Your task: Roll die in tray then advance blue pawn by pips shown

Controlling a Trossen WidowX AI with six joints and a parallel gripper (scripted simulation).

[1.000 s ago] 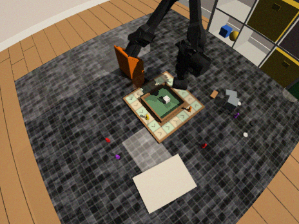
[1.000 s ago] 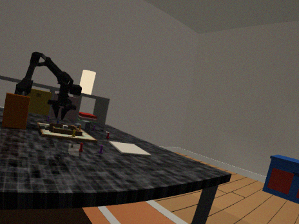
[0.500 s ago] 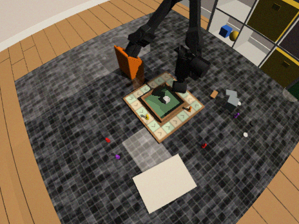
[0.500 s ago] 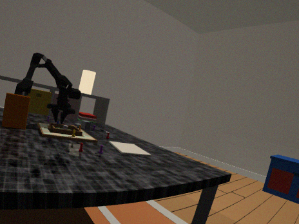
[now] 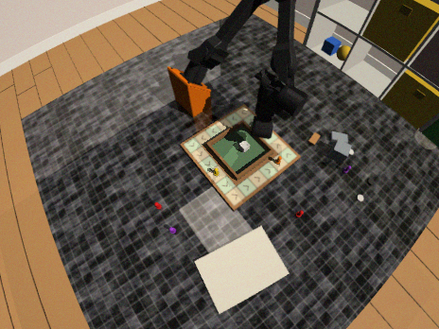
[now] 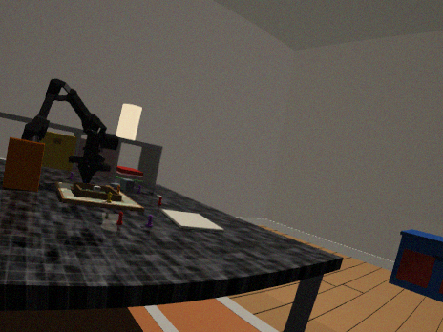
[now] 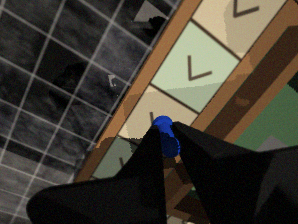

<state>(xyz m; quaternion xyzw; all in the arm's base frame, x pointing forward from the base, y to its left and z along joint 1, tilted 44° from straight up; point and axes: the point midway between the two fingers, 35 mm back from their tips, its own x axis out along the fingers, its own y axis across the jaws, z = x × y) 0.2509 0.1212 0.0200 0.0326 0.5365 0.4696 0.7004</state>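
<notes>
My gripper tip is now 10 cm to the left of the die and 2 cm short of it. Also, from my gripper tip: blue pawn: 1 cm above; then green tray: 11 cm to the right, 2 cm below, 2 cm ahead; then orange pawn: 13 cm ahead, 5 cm to the right, 1 cm above.
</notes>
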